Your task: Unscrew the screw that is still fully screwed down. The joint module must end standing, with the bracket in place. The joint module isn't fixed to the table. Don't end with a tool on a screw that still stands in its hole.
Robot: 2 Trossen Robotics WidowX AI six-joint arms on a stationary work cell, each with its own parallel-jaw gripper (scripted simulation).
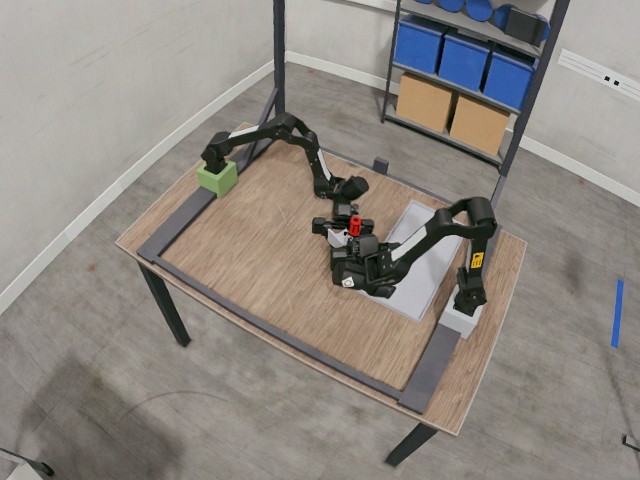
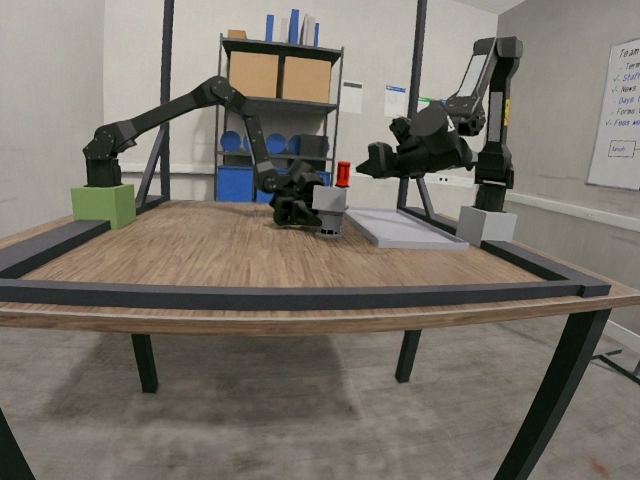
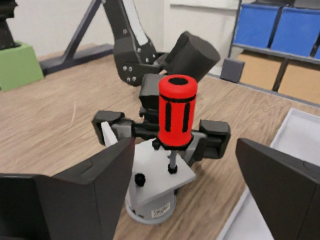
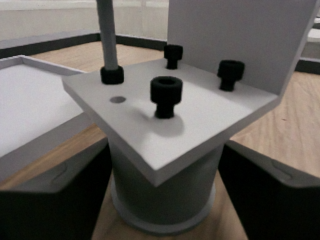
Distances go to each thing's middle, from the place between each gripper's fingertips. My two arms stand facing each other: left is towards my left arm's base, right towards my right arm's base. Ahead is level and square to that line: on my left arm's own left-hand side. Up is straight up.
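The shallow grey tray (image 1: 414,293) is 100 mm behind my right hand, 210 mm to the left of it and 30 mm below it; going by their middles, of the things named here the tray is the farthest from my right hand. Counted from that same right hand, the red screwdriver (image 3: 178,93) is 90 mm above, 40 mm to the left and 10 mm ahead. The grey bracket (image 2: 324,198) is 20 mm ahead of my right hand, 20 mm to the left of it and 40 mm above it, while the grey joint module (image 4: 186,198) is 20 mm ahead of the hand and 20 mm to the left of it.
From my left hand, I find the shallow grey tray 18 cm behind, 11 cm to the left and 15 cm below. The grey bracket is 9 cm below my left hand, 5 cm behind it and 8 cm to the right of it. As for the grey joint module, it is 6 cm behind my left hand, 8 cm to the right of it and 13 cm below it, and the red screwdriver is 6 cm behind that hand, 6 cm to the right of it and 4 cm below it. Going by its middle, the grey joint module is nearer to my right hand than to my left hand.
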